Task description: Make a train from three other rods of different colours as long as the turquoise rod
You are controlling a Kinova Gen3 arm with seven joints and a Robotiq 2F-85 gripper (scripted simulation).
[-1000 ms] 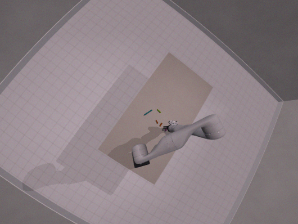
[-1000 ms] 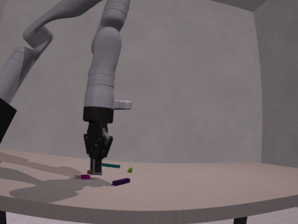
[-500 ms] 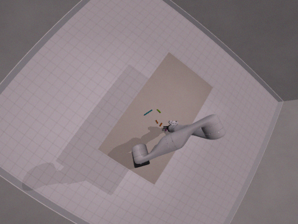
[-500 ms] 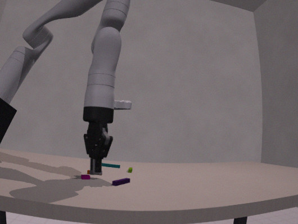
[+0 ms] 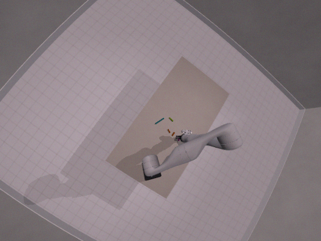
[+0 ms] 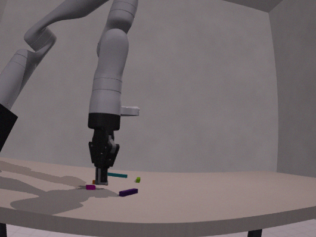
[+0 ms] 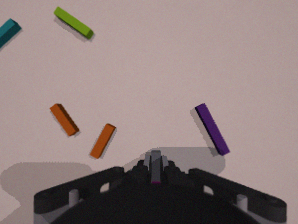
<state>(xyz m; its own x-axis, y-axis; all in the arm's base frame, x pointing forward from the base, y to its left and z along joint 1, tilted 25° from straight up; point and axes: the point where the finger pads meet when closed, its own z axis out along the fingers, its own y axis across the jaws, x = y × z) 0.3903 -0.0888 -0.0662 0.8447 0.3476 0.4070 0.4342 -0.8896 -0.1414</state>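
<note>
Right now my hand is 20 mm above the grey rod. The rest, counted from my hand: lime rod (160 mm to the left, 100 mm ahead, 30 mm below); then purple rod (60 mm ahead, 40 mm to the right, 30 mm below); then magenta rod (30 mm below, 20 mm behind, 10 mm to the right).
</note>
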